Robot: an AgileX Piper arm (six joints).
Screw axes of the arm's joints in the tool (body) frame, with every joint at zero. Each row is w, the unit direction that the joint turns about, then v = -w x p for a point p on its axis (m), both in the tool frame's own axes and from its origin. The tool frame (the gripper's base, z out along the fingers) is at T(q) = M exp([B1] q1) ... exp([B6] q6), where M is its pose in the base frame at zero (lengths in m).
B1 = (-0.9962, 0, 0.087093, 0.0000, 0.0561, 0.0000)
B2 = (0, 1, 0, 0.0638, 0.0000, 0.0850)
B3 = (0, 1, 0, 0.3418, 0.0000, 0.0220)
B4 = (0, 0, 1, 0.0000, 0.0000, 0.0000)
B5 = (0, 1, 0, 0.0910, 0.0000, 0.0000)
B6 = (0, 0, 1, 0.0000, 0.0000, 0.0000)
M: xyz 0.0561 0.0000 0.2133 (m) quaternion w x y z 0.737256 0 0.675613 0
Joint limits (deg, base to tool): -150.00..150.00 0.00..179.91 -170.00..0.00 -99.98..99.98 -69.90..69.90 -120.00..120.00
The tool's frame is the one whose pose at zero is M.
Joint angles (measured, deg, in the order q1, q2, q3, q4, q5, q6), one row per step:
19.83, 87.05, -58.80, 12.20, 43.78, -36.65
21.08, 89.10, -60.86, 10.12, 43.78, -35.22
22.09, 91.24, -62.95, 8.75, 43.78, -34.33
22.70, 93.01, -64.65, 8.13, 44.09, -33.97
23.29, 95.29, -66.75, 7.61, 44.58, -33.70
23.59, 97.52, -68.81, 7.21, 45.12, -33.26
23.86, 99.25, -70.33, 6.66, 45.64, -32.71
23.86, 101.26, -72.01, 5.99, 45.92, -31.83
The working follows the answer.
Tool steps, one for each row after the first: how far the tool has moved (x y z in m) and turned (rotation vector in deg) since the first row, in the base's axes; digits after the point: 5 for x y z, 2 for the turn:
0.00758, 0.00752, -0.00140, -1.32, -0.30, 0.77
0.01551, 0.01501, -0.00334, -2.22, -0.50, 1.51
0.02172, 0.02062, -0.00546, -2.76, -0.27, 2.09
0.02955, 0.02712, -0.00903, -3.34, 0.22, 2.71
0.03761, 0.03217, -0.01291, -3.78, 0.84, 2.84
0.04341, 0.03592, -0.01666, -4.33, 1.45, 2.90
0.05111, 0.03854, -0.02153, -4.86, 1.98, 2.39

Tool pose at each row, in the base's axes (x y z in m, rotation vector in deg; rounded; the steps above come from the unrounded poses):
0.27684, 0.11398, 0.24582, -65.00, 141.43, 9.16
0.28442, 0.12149, 0.24443, -66.46, 141.21, 7.59
0.29235, 0.12899, 0.24249, -67.71, 140.93, 6.58
0.29856, 0.13460, 0.24036, -68.69, 140.98, 6.23
0.30639, 0.14110, 0.23680, -69.81, 141.26, 5.99
0.31445, 0.14615, 0.23291, -70.29, 141.87, 5.86
0.32025, 0.14990, 0.22916, -70.72, 142.55, 5.55
0.32795, 0.15251, 0.22429, -70.40, 143.48, 5.06

